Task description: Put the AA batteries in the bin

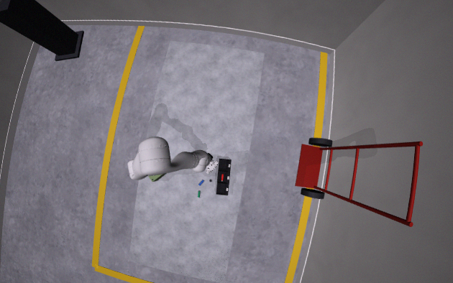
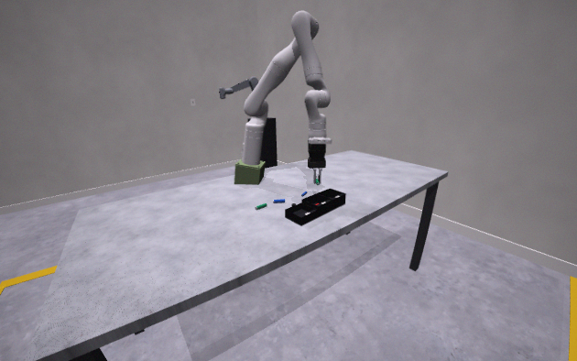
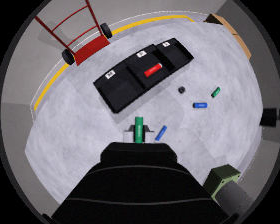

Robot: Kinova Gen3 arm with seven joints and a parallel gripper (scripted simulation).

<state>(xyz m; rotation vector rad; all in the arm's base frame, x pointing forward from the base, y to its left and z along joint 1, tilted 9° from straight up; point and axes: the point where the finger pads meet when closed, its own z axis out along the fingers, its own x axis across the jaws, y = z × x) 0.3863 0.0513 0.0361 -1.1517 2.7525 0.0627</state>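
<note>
Right now the black bin is 110 mm to the right of my hand, 90 mm ahead of it and 60 mm below it. The rest, counted from my hand: small dark thing 140 mm to the right, 80 mm below, 10 mm behind; then red battery 120 mm to the right, 80 mm ahead, 70 mm below.
</note>
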